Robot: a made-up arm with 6 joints.
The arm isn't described. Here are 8 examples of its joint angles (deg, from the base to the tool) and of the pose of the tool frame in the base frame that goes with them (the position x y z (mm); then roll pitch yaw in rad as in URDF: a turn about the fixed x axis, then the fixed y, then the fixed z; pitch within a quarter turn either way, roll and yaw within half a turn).
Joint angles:
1: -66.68 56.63 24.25 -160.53 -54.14 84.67
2: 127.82 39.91 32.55 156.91 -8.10 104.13
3: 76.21 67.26 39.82 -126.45 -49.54 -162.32
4: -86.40 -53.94 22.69 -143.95 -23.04 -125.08
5: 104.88 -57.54 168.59 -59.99 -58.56 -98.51
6: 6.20 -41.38 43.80 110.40 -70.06 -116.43
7: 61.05 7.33 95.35 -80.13 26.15 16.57
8: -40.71 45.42 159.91 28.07 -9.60 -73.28
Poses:
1: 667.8 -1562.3 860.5 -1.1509 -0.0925 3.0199
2: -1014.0 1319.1 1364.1 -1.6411 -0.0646 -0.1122
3: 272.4 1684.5 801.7 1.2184 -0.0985 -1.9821
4: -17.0 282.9 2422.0 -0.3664 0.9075 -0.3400
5: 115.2 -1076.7 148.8 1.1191 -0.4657 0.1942
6: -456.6 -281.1 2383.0 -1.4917 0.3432 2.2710
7: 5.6 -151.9 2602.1 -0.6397 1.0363 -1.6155
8: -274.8 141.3 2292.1 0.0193 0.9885 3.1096
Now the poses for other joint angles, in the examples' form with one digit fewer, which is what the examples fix.
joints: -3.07 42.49 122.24 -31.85 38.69 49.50
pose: 259 -107 2504 -0.844 0.736 2.021
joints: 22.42 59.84 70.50 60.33 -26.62 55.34
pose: 1570 510 1517 1.952 0.443 2.412
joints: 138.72 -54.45 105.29 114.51 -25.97 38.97
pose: 1241 -972 1314 -0.285 -0.707 2.954
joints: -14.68 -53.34 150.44 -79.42 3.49 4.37
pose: -1362 303 394 2.067 0.043 -0.928
